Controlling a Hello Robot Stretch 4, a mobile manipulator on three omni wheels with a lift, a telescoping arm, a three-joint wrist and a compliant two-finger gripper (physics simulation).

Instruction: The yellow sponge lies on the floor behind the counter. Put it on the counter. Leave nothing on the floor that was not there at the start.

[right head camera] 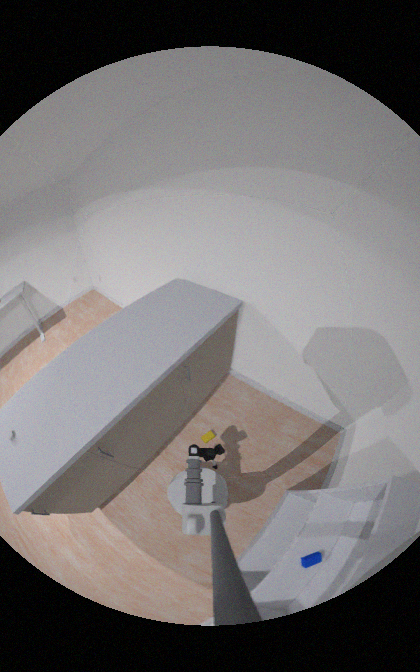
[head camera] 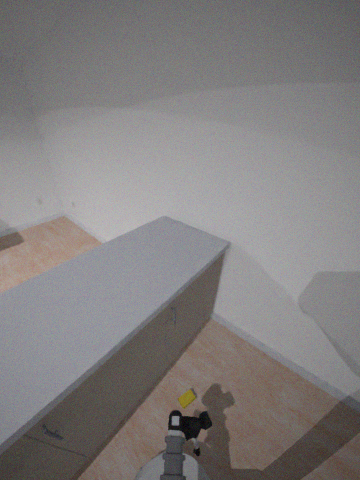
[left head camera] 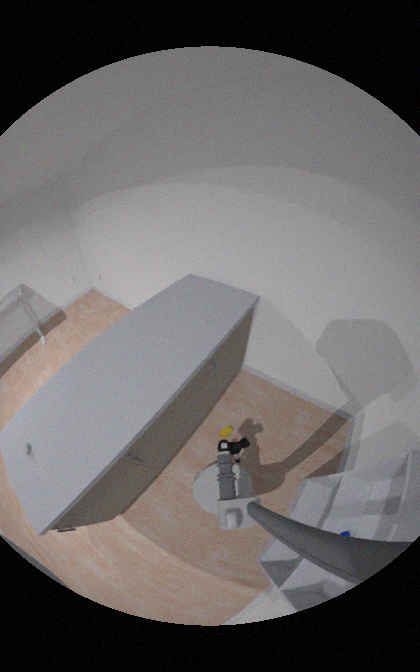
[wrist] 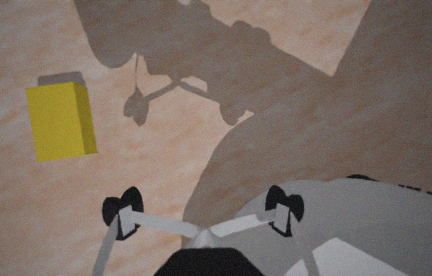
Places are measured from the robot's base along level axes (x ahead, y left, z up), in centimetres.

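Pixels of known places: gripper, between the fingertips: (wrist: 204,202).
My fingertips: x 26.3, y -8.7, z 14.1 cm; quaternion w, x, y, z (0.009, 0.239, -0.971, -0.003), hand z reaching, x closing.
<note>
Behind a point stands the place of what it marks.
The yellow sponge (head camera: 187,398) {x 47.2, y -7.2, z 1.7 cm} (left head camera: 226,431) (right head camera: 208,436) (wrist: 59,121) {x 47.1, y -7.2, z 1.8 cm} lies on the floor beside the counter, just beyond my wrist in the head views and at the upper left in the wrist view. My gripper (wrist: 204,202) {x 26.3, y -8.7, z 14.1 cm} is open and empty, with its fingertips wide apart above the floor and my base. In the wrist view the sponge is beyond and to the left of the left fingertip, apart from it. The counter (head camera: 110,285) {x 67.0, y 33.5, z 88.3 cm} (left head camera: 130,365) (right head camera: 115,367) has a long grey top and stands to the left of my arm.
A grey shelf unit (left head camera: 322,480) (right head camera: 300,494) stands at the lower right, with a blue block (left head camera: 345,534) (right head camera: 311,559) in it. A wall (head camera: 280,200) {x 99.8, y -49.7, z 121.4 cm} runs past the counter's far end. My round base (wrist: 320,210) {x 15.9, y -13.0, z 13.9 cm} shows at the wrist view's lower right.
</note>
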